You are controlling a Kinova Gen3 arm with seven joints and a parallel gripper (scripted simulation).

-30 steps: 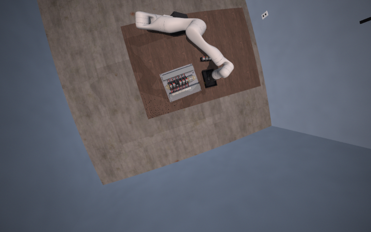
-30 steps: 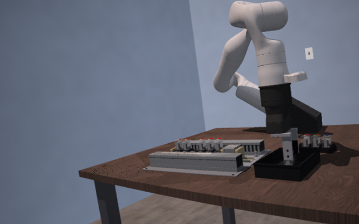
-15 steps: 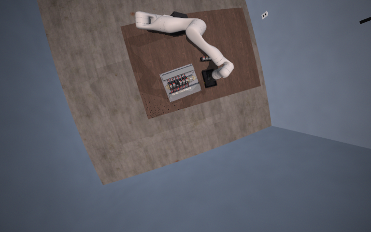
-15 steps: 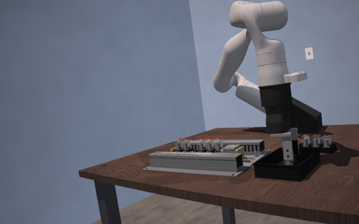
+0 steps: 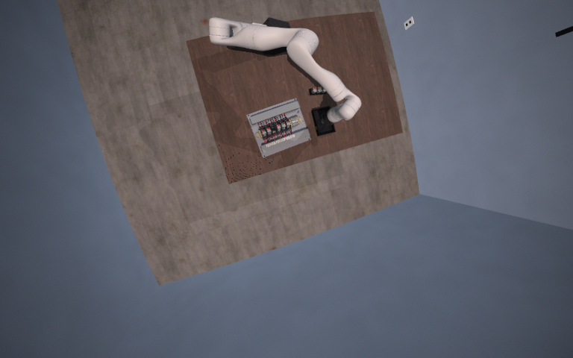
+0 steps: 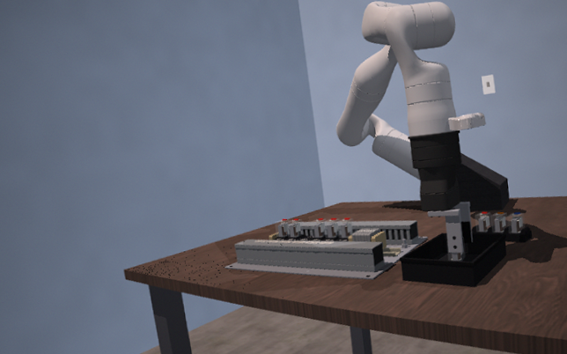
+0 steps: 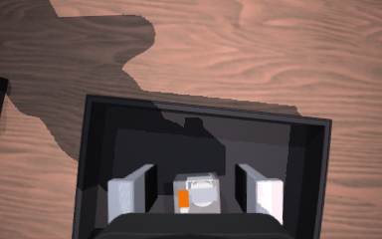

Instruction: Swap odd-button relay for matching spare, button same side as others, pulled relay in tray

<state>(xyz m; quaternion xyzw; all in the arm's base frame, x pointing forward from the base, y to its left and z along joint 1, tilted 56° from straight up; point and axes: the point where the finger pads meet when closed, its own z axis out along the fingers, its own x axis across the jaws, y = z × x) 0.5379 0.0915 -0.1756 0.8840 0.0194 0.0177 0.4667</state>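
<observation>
Now: the black tray 30 mm below my hand and 10 mm to the right of it. The rest, counted from my hand: black spare holder (180 mm behind, 40 mm below, 20 mm to the left).
</observation>
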